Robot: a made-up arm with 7 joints.
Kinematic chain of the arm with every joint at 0, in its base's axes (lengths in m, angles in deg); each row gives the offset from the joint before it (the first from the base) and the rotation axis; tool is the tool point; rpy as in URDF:
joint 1: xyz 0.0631 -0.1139 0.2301 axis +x
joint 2: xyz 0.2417 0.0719 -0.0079 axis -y
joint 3: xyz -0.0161 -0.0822 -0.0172 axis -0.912 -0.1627 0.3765
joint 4: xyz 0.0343 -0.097 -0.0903 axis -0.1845 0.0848 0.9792
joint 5: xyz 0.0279 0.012 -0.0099 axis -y
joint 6: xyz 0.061 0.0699 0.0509 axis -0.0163 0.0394 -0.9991
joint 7: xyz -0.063 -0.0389 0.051 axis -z
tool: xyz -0.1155 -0.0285 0.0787 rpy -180 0 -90
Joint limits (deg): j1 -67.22..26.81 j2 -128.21..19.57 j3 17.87..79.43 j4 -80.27..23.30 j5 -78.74..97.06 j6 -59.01..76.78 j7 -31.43..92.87
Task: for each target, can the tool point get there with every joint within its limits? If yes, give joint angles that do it. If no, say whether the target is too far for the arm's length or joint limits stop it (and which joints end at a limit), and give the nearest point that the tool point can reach.
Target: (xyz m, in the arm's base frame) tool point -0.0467 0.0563 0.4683
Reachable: no: joint limits stop it (at a limit: joint 1, joint 3, joint 4, joint 5) | nearest point 0.0698 -0.0076 0.4006 | short by 0.149 m
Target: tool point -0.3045 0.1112 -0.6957
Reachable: no: too far | nearest point 0.1211 -0.0602 -0.1253 | short by 0.732 m
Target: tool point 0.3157 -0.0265 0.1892
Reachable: yes | joints -58.20 -35.82 49.36 11.20 -27.34 17.47 14.60
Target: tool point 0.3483 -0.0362 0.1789
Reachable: yes | joints -45.94 -39.68 65.33 -22.54 -18.42 -18.60 70.27
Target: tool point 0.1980 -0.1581 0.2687
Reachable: yes | joints -37.95 -12.12 34.26 -67.57 36.27 -30.45 -3.61
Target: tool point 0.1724 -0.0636 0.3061
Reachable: yes | joints 11.97 -53.95 34.91 -2.20 32.07 64.51 -7.23
